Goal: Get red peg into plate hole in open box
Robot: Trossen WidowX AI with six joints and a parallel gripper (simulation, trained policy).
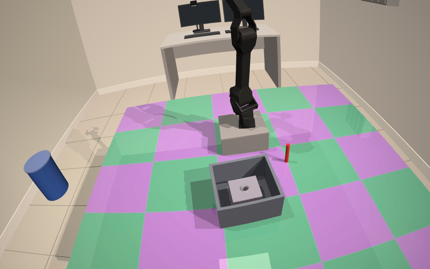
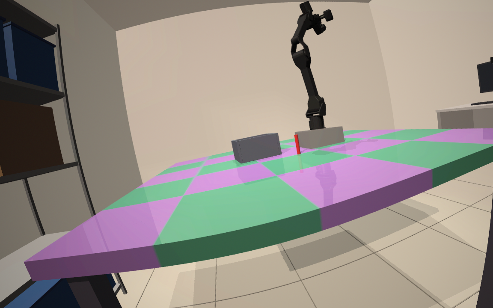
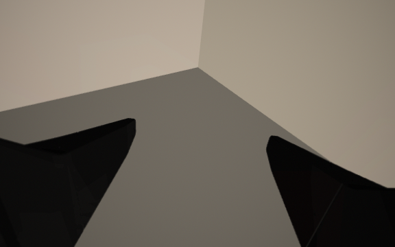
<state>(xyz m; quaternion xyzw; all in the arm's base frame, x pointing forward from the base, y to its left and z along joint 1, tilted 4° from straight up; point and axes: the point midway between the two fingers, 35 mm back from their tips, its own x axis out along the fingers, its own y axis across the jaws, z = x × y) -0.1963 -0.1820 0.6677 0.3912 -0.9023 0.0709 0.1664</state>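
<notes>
Now: gripper tip 40 cm short of the red peg, 38 cm to the right of it and 70 cm above it. Also, from my gripper tip: light grey plate: 57 cm ahead, 22 cm to the left, 69 cm below; grey box: 57 cm ahead, 22 cm to the left, 71 cm below.
</notes>
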